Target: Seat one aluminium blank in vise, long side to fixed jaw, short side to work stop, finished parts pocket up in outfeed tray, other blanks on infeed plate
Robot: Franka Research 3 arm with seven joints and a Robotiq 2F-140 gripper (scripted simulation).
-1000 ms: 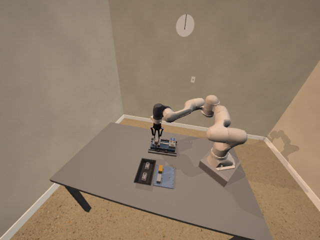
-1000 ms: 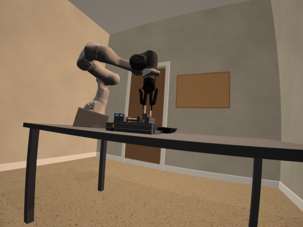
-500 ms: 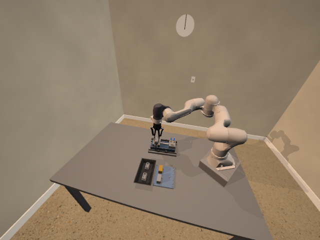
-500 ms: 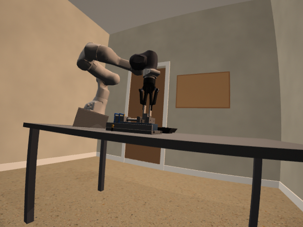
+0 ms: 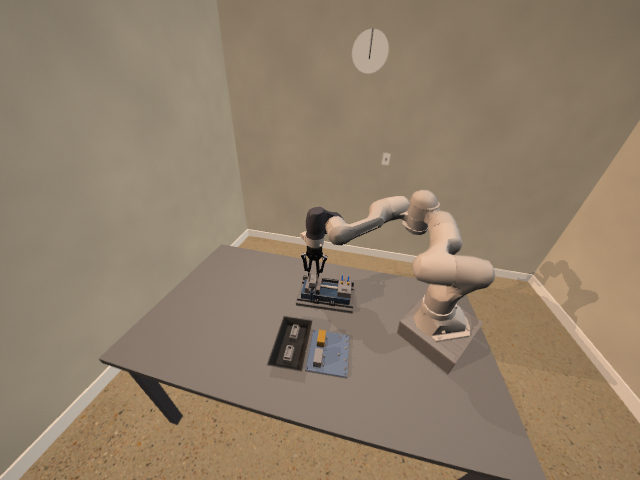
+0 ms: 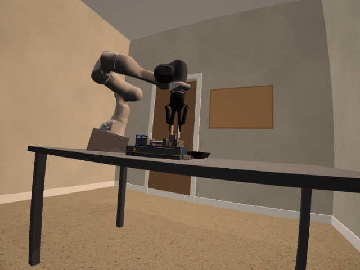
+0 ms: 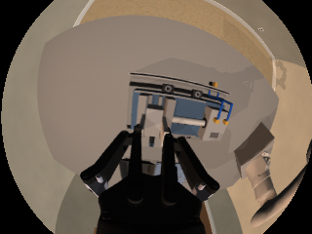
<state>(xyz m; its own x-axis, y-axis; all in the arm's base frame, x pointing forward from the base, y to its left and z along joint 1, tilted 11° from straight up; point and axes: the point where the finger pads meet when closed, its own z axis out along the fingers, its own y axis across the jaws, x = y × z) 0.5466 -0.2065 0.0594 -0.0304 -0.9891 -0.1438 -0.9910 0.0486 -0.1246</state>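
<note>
My gripper is now 100 mm above the vise and 70 mm past it. Also, from my hand: brass blank: 280 mm to the left, 110 mm below, 80 mm behind.
</note>
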